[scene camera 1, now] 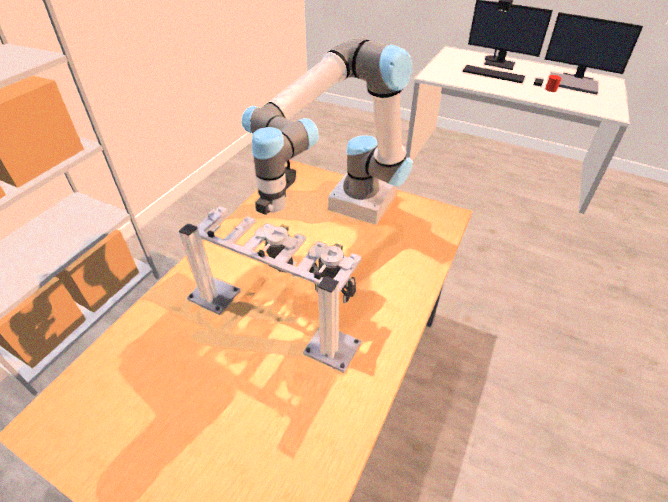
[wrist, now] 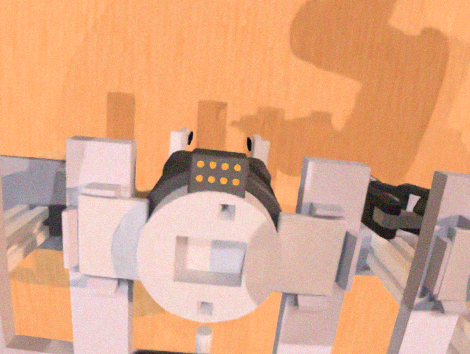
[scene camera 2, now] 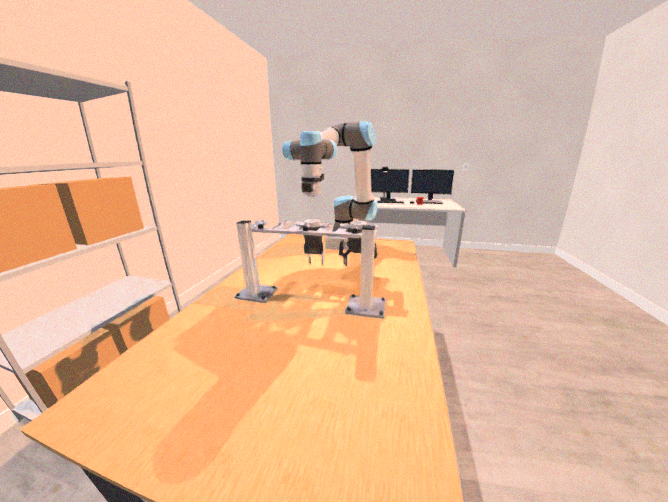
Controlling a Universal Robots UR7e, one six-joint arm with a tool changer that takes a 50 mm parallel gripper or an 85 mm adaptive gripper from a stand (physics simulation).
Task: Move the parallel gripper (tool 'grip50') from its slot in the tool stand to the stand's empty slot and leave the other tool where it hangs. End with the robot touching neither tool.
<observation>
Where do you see a parallel gripper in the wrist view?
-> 210, 243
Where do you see a parallel gripper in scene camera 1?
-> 278, 237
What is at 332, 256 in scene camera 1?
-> An adaptive gripper.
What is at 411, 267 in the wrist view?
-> A tool stand.
</observation>
